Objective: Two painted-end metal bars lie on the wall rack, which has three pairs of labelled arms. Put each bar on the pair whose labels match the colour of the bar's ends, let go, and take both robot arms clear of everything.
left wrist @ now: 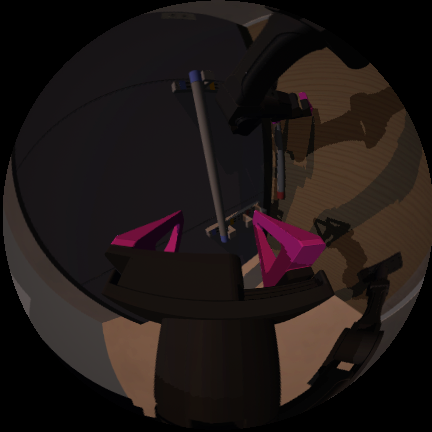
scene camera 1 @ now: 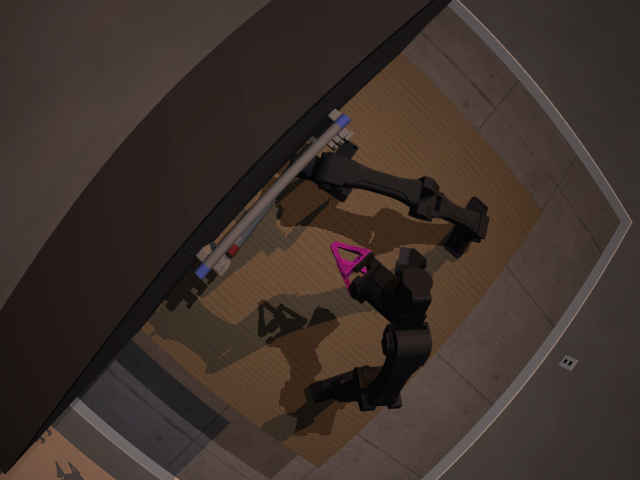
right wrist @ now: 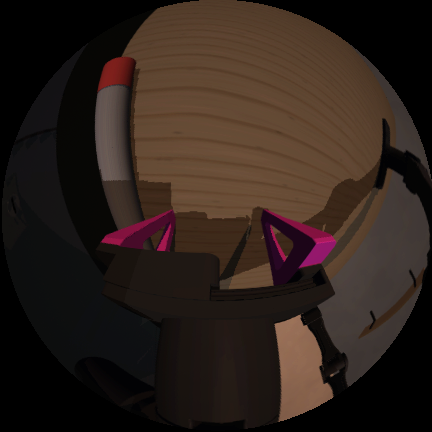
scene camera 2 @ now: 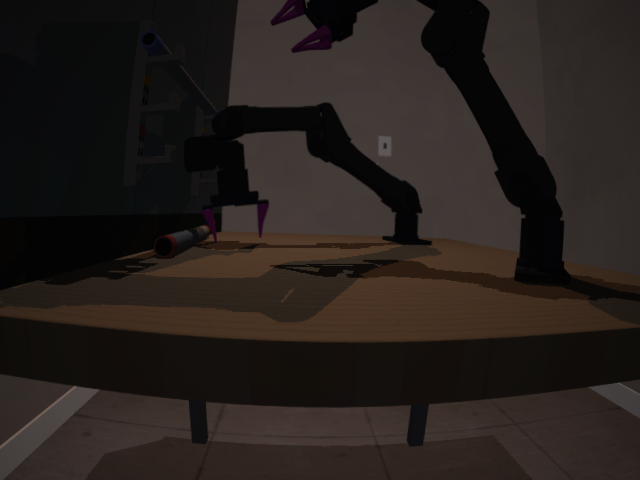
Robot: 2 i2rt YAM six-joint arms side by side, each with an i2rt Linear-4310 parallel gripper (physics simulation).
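Frame: origin at the left arm's base, x ahead, y left, z up, level; millimetres.
Where they show: left gripper, fingertip midpoint: (left wrist: 217, 215) (scene camera 1: 335, 252) (scene camera 2: 281, 37); right gripper, fingertip midpoint: (left wrist: 298, 110) (right wrist: 217, 214) (scene camera 2: 238, 239); left arm's base at its link origin: (left wrist: 381, 268) (scene camera 1: 341, 384) (scene camera 2: 539, 273); right arm's base at its link origin: (right wrist: 383, 153) (scene camera 2: 405, 242).
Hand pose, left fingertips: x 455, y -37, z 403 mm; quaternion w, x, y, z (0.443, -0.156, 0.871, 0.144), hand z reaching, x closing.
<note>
Things, the pixels of their top centre, and the offset from my left fingertips. "pt": a spot on its surface instead. Level surfaces: height alone.
- blue-ended bar at its top centre: (scene camera 2: 189, 80) (scene camera 1: 272, 193) (left wrist: 207, 169) dx +151, dy +80, dz -87 mm
- wall rack at its top centre: (scene camera 2: 164, 22) (scene camera 1: 211, 263) dx +50, dy +248, dz -53 mm
- blue label at a spot on its surface: (left wrist: 182, 85) pt dx +266, dy -97, dz -72 mm
- red-ended bar at its top centre: (right wrist: 148, 279) (scene camera 2: 189, 229) (left wrist: 275, 137) dx +177, dy +26, dz -373 mm
- wooden table at its surface level: dz -403 mm
The blue-ended bar (scene camera 1: 273, 193) (left wrist: 209, 155) lies across the topmost arms of the wall rack (scene camera 2: 135, 108). Yellow and red labels show lower on the rack; a blue label (left wrist: 182, 85) shows by the bar's far end. The red-ended bar (scene camera 2: 178, 241) (left wrist: 281, 167) (right wrist: 114, 132) lies on the table along its rack-side edge, below the rack. My right gripper (scene camera 2: 237, 238) (right wrist: 217, 214) points down, open and empty, low over the table; one finger is close beside or over this bar, contact unclear. My left gripper (scene camera 2: 282, 37) (left wrist: 217, 215) is open and empty, high above the table, apart from both bars.
The wooden table (scene camera 1: 439, 118) (scene camera 2: 320, 330) carries both arm bases. The dark wall panel (left wrist: 100, 150) rises behind the rack. The right arm's forearm (scene camera 1: 382, 180) reaches close to the blue-ended bar in scene camera 1. A wall socket (scene camera 2: 384, 146) is on the far wall.
</note>
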